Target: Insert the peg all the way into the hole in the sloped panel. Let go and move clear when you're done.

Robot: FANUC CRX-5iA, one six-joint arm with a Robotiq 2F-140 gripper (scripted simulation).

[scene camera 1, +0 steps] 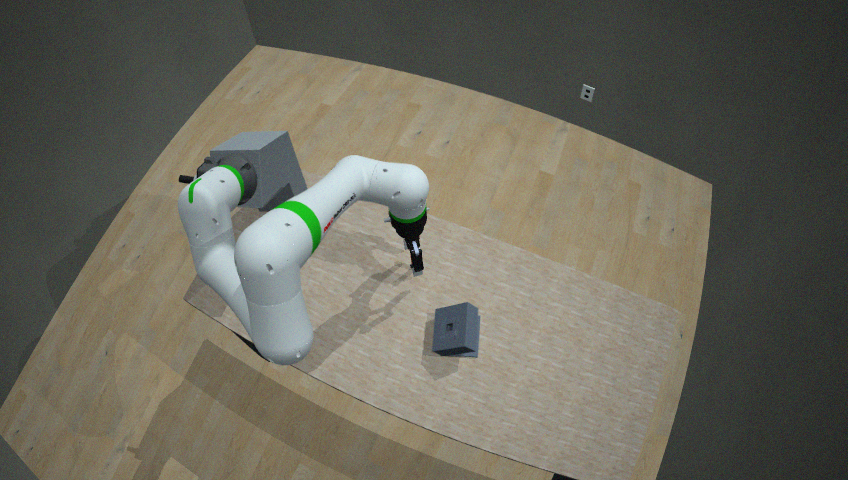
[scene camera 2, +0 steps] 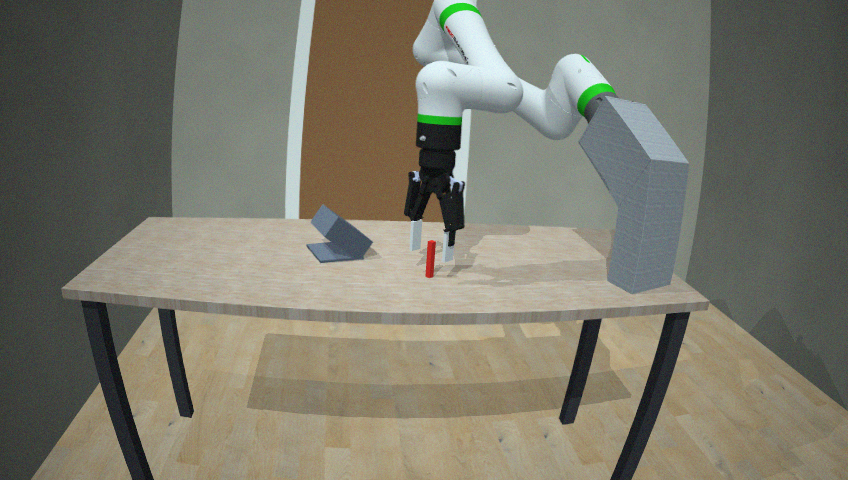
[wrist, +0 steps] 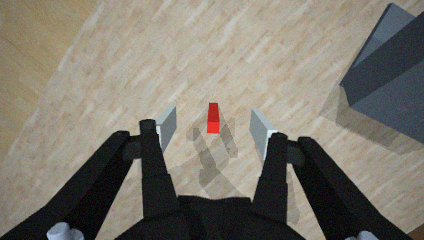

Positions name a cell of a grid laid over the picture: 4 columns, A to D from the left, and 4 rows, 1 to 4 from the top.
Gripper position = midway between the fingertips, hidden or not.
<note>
In view: the gripper (scene camera 2: C3).
The gripper also shows in the wrist view (wrist: C2).
</note>
